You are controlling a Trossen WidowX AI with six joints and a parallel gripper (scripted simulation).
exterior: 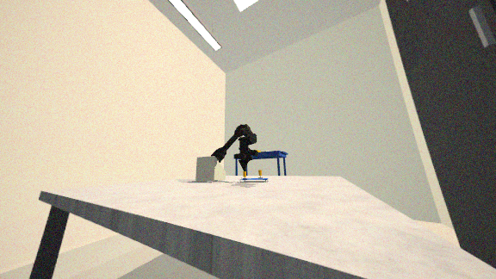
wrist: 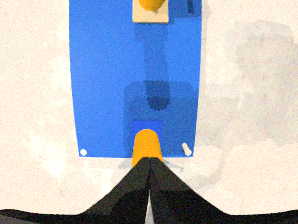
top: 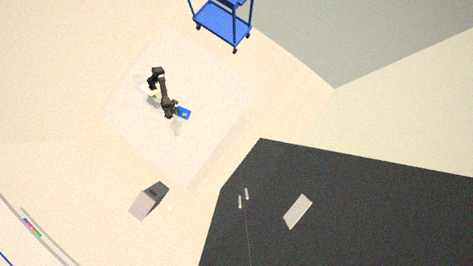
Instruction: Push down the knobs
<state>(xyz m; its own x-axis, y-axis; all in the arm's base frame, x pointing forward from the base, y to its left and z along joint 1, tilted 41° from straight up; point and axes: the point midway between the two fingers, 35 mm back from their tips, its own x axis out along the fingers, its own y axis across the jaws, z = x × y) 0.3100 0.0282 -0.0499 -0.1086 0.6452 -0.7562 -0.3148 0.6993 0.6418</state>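
My gripper tip is 20 mm above the orange knob.
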